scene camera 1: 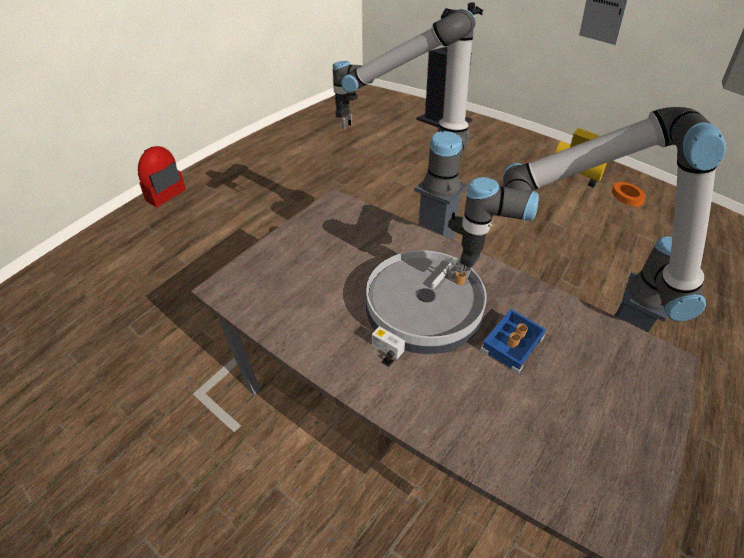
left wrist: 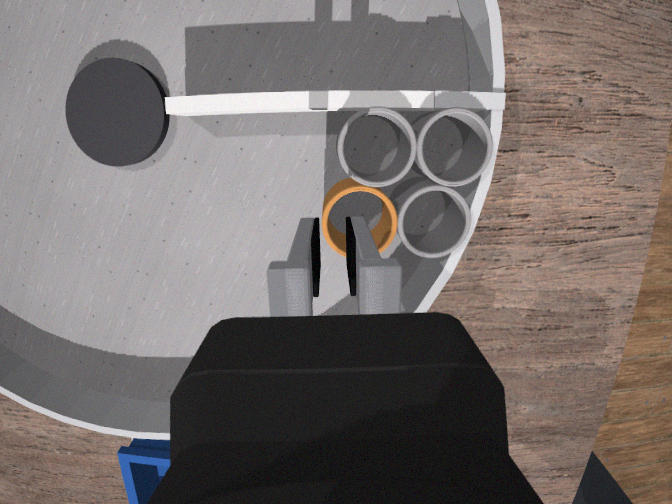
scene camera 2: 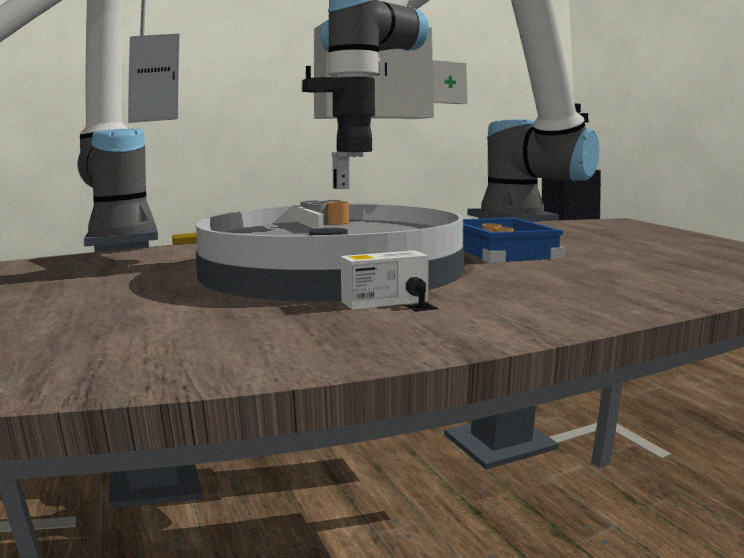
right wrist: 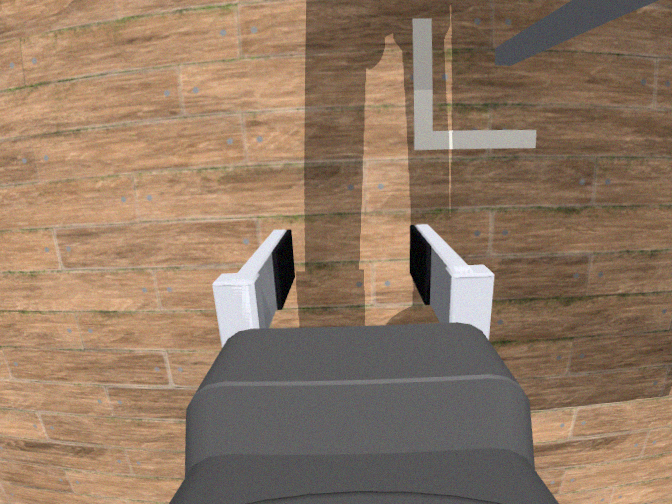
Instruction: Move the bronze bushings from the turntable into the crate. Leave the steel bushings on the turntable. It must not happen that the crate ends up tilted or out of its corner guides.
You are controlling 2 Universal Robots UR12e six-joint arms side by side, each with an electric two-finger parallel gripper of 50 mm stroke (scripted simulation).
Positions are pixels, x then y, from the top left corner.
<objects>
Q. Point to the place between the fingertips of the left gripper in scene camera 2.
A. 341, 188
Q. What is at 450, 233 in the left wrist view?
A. A steel bushing.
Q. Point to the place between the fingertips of the right gripper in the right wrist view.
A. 351, 251
</objects>
